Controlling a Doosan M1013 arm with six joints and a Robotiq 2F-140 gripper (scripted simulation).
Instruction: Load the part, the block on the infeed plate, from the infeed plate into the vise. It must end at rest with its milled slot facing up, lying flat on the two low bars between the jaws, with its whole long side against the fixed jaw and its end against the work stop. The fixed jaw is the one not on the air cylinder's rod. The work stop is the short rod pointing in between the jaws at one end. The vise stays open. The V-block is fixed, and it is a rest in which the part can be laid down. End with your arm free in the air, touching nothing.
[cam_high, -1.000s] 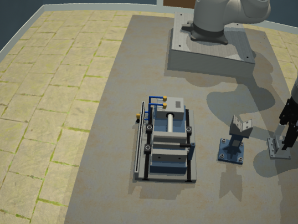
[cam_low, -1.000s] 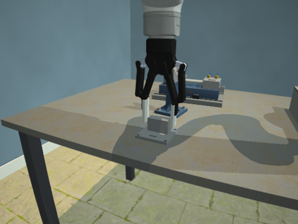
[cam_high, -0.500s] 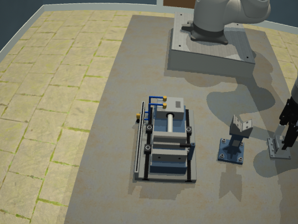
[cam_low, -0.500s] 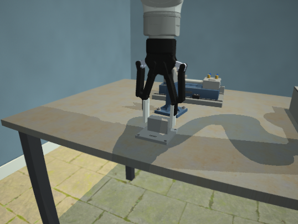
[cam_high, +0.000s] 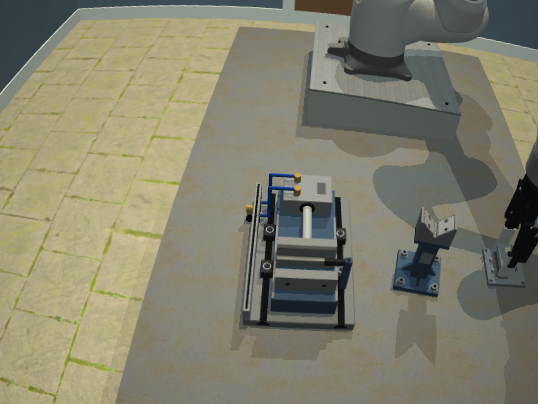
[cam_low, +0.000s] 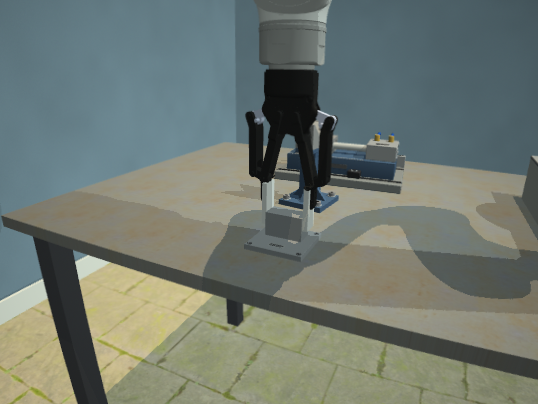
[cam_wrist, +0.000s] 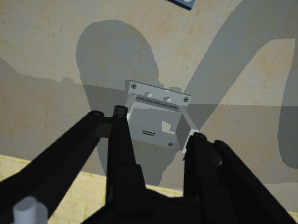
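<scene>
My gripper is now 30 mm above the part. Round my hand: work stop 360 mm to the right, 50 mm ahead, 30 mm above; then infeed plate 50 mm below, 20 mm to the left; then blue pedestal 190 mm to the right, 10 mm ahead.
</scene>
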